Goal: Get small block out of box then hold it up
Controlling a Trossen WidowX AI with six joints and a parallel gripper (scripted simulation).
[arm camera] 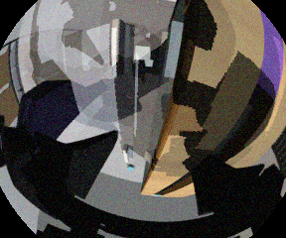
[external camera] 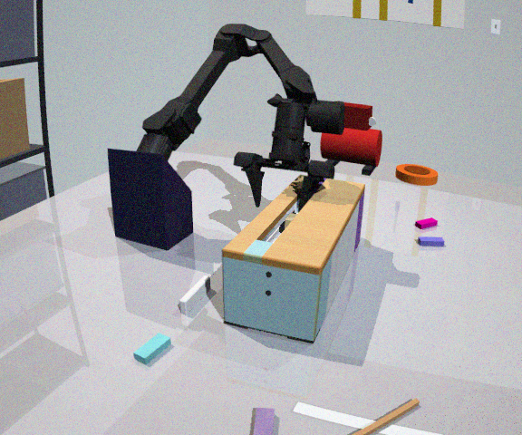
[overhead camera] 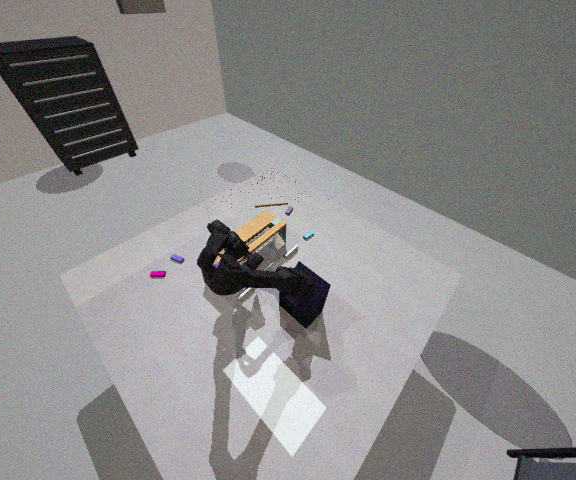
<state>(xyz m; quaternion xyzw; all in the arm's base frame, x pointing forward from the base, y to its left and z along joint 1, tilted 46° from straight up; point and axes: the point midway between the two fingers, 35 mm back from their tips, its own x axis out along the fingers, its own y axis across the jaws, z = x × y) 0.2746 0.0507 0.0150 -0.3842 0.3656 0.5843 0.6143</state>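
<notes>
The tan block lies 50 mm ahead of my gripper tip, 40 mm to the right of it and 10 mm below it. From my gripper tip the other things lie so: purple brick: 310 mm ahead, 180 mm to the left, 90 mm below; then box: 40 mm ahead, 60 mm to the right, 30 mm below; then cyan block: 60 mm behind, 360 mm to the right, 90 mm below.
</notes>
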